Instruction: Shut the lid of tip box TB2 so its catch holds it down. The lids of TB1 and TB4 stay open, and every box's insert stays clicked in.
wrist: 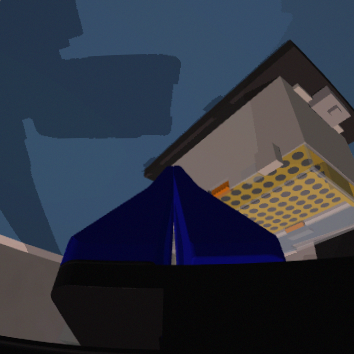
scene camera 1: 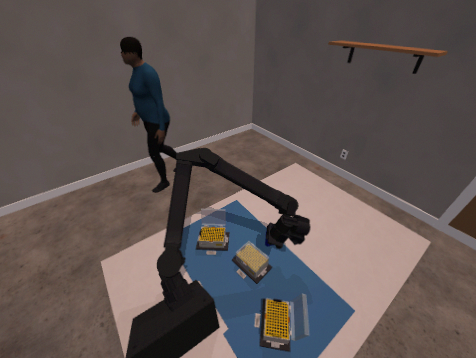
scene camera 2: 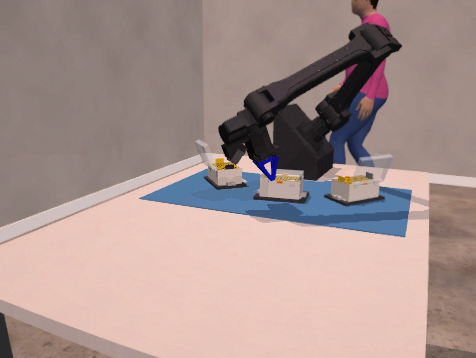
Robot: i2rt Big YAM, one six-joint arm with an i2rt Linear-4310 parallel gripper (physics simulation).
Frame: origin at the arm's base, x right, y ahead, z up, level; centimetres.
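Seen in the pictures: gripper, fingertip midpoint: (wrist: pixel 173 176) (scene camera 1: pixel 266 245) (scene camera 2: pixel 272 180); arm's base, link origin: (scene camera 1: pixel 180 298) (scene camera 2: pixel 308 137).
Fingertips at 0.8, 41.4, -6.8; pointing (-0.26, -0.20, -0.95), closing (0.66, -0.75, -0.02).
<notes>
Offsets run from my fingertips to a thing's top centre, as dx, dy, dz. "spot": to the spot under its first point. Level surfaces: height alone.
The middle tip box @[-0.3, -9.6, +0.5] (scene camera 1: pixel 252 259) (scene camera 2: pixel 281 189) (wrist: pixel 235 140) has a yellow insert that looks pale under a clear lid. The lid appears low over the insert; whether it is fully down or caught I cannot tell. A second box @[-21.0, -15.9, -0.6] (scene camera 1: pixel 213 237) (scene camera 2: pixel 355 191) has its clear lid @[spot: -27.4, -10.3, +3.0] (scene camera 1: pixel 213 216) (scene camera 2: pixel 376 167) standing open. A third box @[+22.0, -18.2, -0.6] (scene camera 1: pixel 276 320) (scene camera 2: pixel 224 177) also has its lid @[spot: +28.7, -12.3, +3.9] (scene camera 1: pixel 302 316) (scene camera 2: pixel 202 151) open. Box labels are unreadable. My gripper (scene camera 1: pixel 268 243) (scene camera 2: pixel 272 179) (wrist: pixel 173 176) is shut and empty, its blue fingertips beside the middle box's catch side.
The boxes stand on dark bases on a blue mat @[dz -7.2] (scene camera 1: pixel 320 306) (scene camera 2: pixel 170 196) on the pale table @[dz -7.5] (scene camera 1: pixel 380 235) (scene camera 2: pixel 210 280). The open lids rise on either side of the middle box. A person (scene camera 1: pixel 147 95) (scene camera 2: pixel 372 80) is beyond the table.
</notes>
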